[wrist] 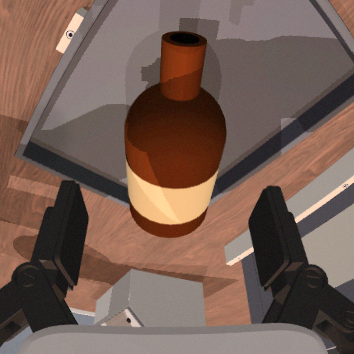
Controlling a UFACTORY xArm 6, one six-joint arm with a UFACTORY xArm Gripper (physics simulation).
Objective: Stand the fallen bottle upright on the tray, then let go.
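Places are measured from the arm's base along level axes (x ahead, y left, z up), in millimetres.
Pixels of known places: gripper, between the fingertips: [170, 201].
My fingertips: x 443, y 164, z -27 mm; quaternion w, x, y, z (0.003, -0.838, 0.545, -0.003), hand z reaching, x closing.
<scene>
Behind a point stands the place of what it marks.
A brown bottle [175, 135] {x 446, y 161, z -74 mm} with a cream label lies on its side over the grey tray [280, 60] {x 502, y 98, z -141 mm}. Its open mouth points to the top of the view and its base to the bottom. The base end covers the tray's corner, so the contact there is hidden. My gripper [170, 201] {x 443, y 164, z -27 mm} is open and empty. Its black fingers stand wide apart, one to the left and one to the right of the labelled end in the view, with a gap on each side.
A grey block [170, 297] {x 101, y -12, z -105 mm} stands at the bottom centre, between the fingers in the view. A grey structure [325, 240] {x 393, y -51, z -77 mm} with a pale edge strip is at the right, behind the right finger. A small pale plate [65, 44] {x 445, y 244, z -131 mm} with a dark hole sits outside the tray's left rim.
</scene>
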